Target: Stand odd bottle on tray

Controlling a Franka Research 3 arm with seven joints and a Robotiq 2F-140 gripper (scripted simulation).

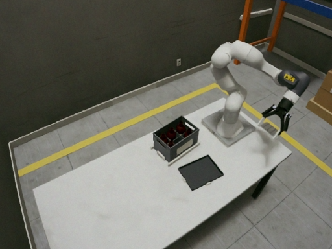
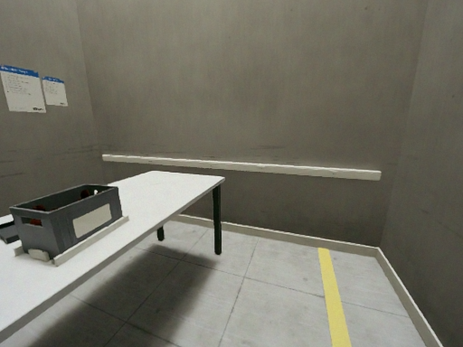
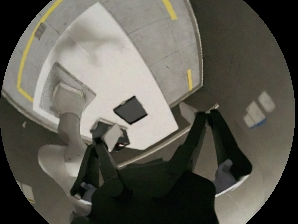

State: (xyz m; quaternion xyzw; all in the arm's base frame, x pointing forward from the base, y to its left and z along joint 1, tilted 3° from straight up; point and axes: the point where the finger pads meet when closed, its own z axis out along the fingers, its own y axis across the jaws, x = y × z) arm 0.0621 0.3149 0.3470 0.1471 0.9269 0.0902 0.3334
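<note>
The dark grey crate is 45 cm to the right of my hand, 34 cm ahead of it and 28 cm below it. From my hand the other things lie so: flat black tray (35 cm below, 33 cm ahead, 17 cm to the right).
</note>
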